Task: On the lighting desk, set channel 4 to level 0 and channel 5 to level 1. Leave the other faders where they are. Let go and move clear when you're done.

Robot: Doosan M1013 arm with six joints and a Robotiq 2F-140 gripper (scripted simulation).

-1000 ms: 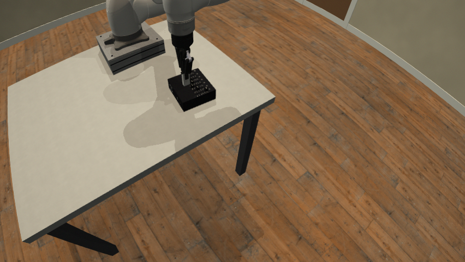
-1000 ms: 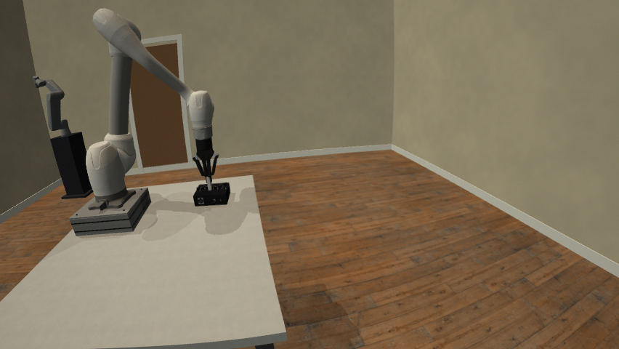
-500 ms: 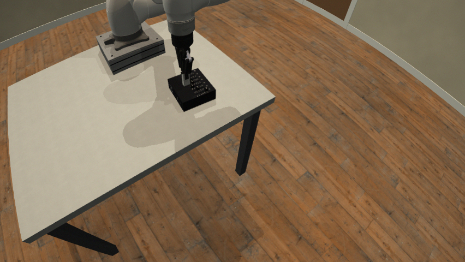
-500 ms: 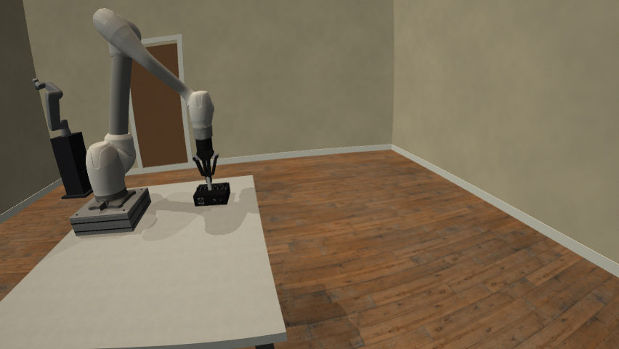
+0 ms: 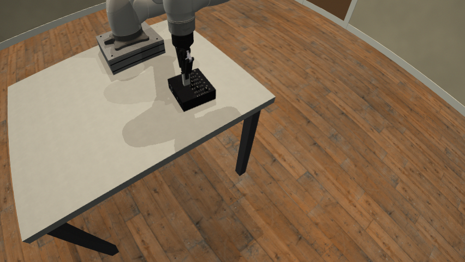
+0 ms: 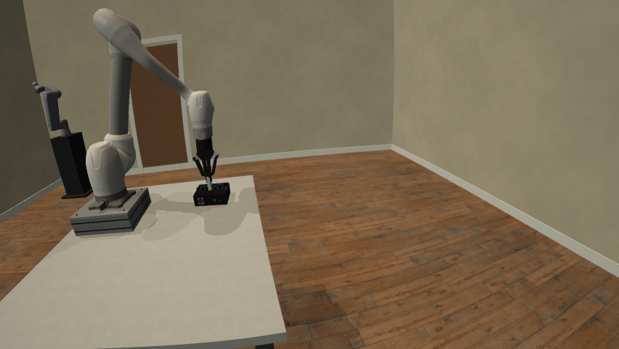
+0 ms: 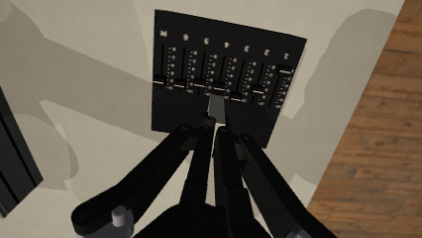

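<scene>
My hand is 3 cm above the channel 5 fader cap, 2 cm to the right of it and 2 cm past it. The rest, counted from my hand: channel 4 fader cap 3 cm below, 2 cm to the left; then channel 2 fader cap 4 cm ahead, 3 cm to the left, 3 cm below; then channel 3 fader cap 3 cm below, 2 cm ahead, 1 cm to the left.
</scene>
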